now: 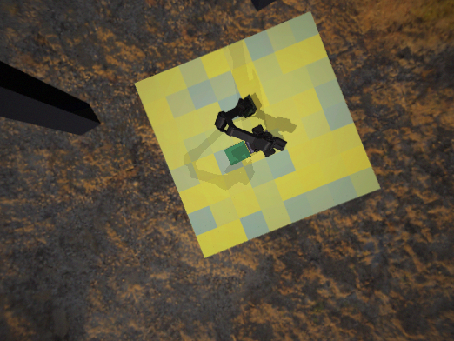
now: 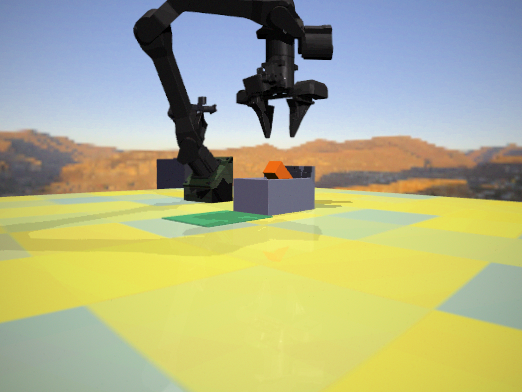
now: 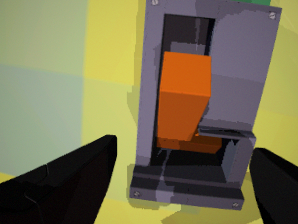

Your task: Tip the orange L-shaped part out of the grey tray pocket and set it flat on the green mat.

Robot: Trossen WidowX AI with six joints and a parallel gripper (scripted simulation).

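The orange L-shaped part is 1 cm behind my gripper tip, 3 cm to the left of it and 10 cm below it. Round my gripper tip: green mat 3 cm behind, 15 cm to the right, 16 cm below.
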